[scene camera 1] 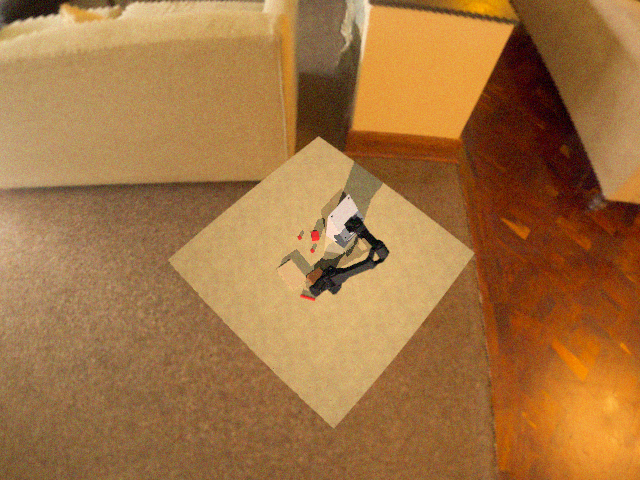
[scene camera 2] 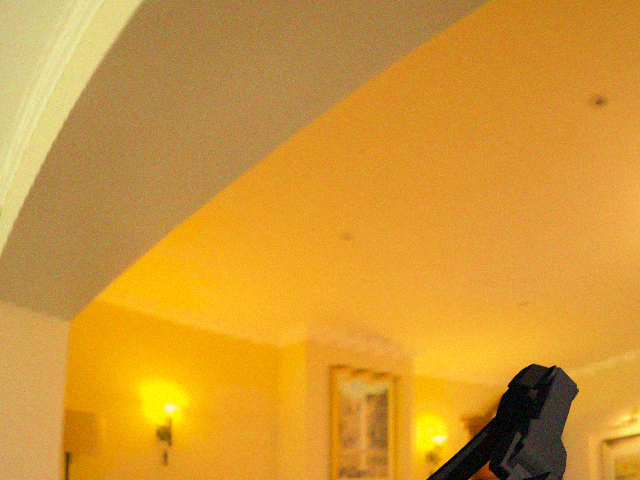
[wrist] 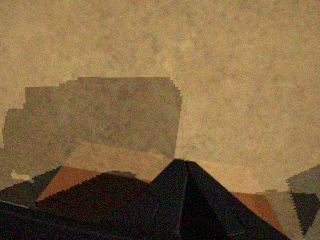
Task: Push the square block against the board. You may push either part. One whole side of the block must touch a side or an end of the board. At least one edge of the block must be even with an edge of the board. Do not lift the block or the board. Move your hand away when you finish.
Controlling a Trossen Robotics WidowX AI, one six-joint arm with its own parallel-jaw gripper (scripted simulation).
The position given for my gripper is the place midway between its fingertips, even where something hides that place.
In view: my gripper (wrist: 182, 170) and a brown square block (wrist: 83, 195).
Scene camera 2 misses the brown square block: it is out of frame.
